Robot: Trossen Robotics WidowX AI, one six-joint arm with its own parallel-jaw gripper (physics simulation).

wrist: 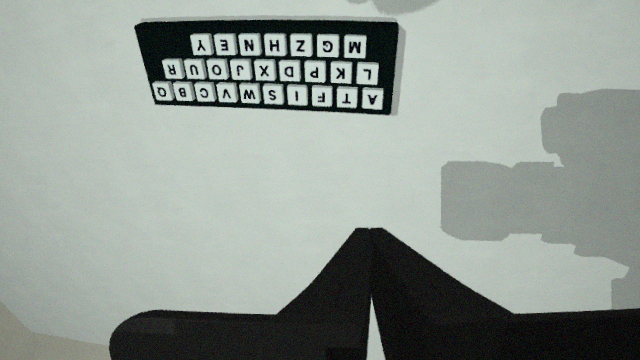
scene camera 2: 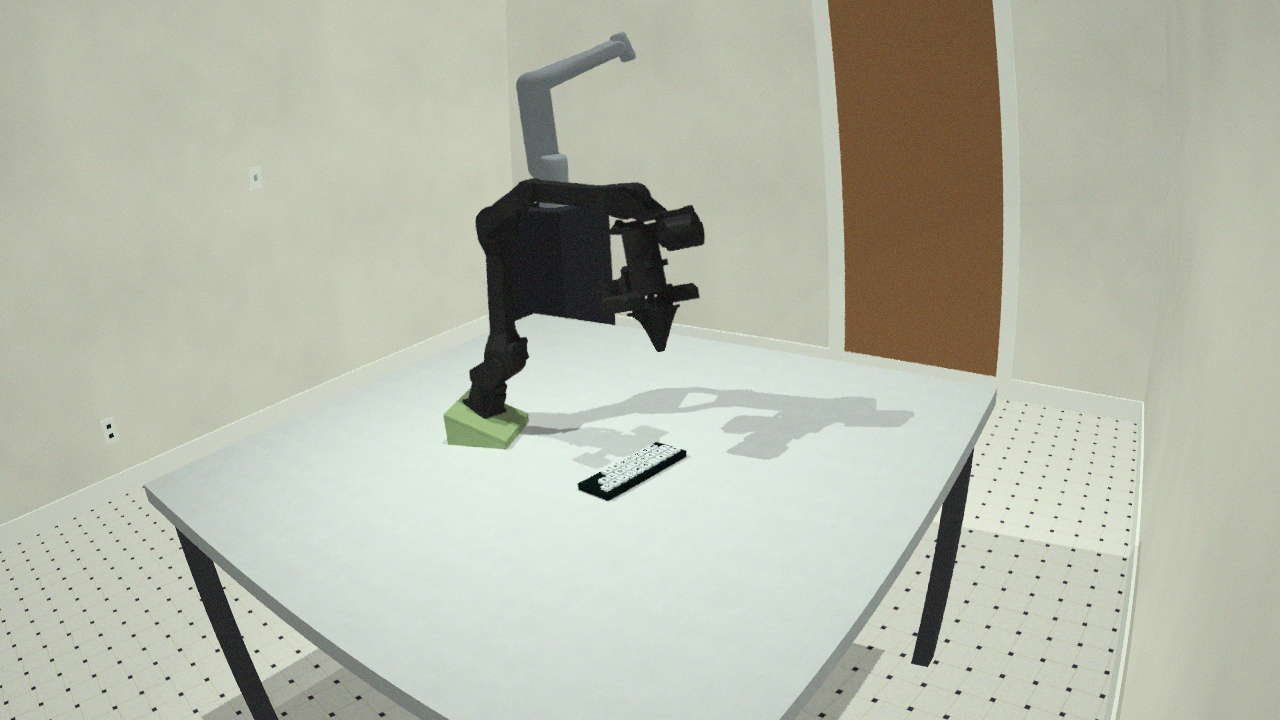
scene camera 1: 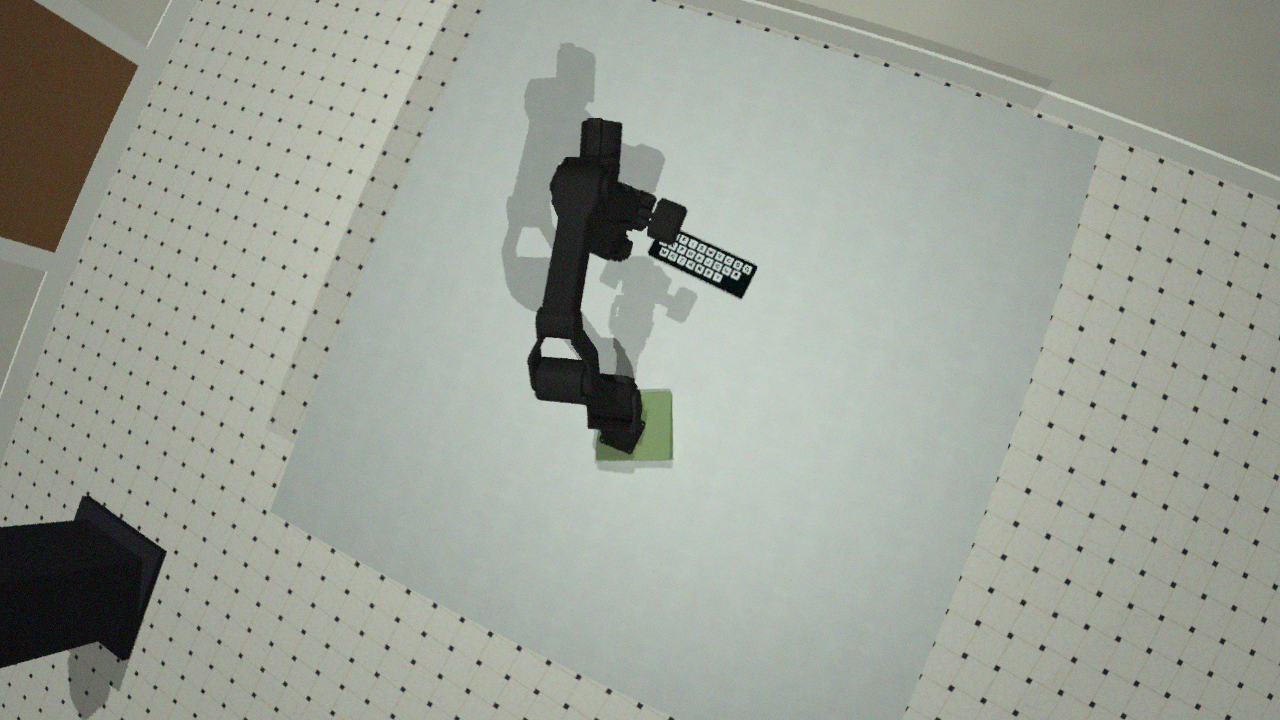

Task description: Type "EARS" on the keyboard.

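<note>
A dark keyboard with white keys lies flat on the table. In the wrist view its letters are upside down: the E key is in the top row, the R key at the left end of the middle row, the S key and the A key in the bottom row, A at its right end. My gripper is shut and empty, fingertips down, well above the table. In the wrist view the fingertips are below the keyboard's right part. In scene camera 1 the arm hides the fingertips and one keyboard corner.
The arm's base stands on a green wedge block on the pale table. A grey robot arm on a dark pedestal stands behind the table. My arm's shadow falls beside the keyboard.
</note>
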